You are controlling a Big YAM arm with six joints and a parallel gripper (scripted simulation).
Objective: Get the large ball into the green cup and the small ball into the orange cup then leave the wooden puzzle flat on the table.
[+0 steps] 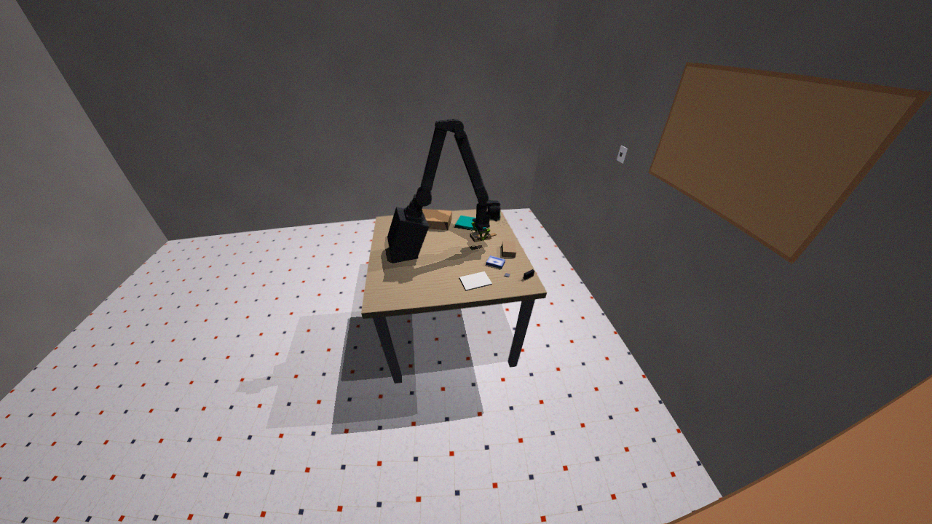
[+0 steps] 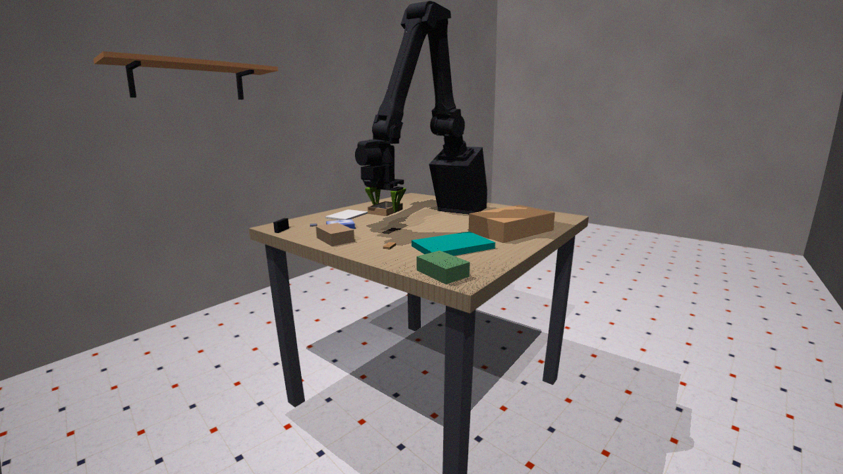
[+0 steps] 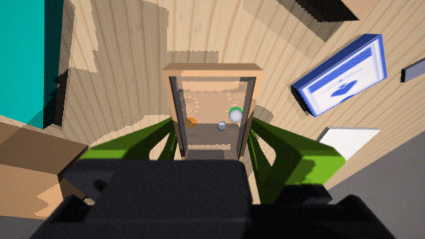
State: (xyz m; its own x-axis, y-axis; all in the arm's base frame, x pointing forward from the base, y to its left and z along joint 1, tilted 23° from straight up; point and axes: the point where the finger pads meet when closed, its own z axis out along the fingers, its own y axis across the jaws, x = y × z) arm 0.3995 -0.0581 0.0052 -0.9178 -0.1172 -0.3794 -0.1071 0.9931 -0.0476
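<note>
Now: the wooden puzzle 1 cm below my hand. The rest, counted from my hand: teal slab 3 cm ahead, 26 cm to the left, 7 cm below; then blue-and-white box 4 cm ahead, 17 cm to the right, 7 cm below; then small brown block 15 cm ahead, 8 cm to the right, 6 cm below.
</note>
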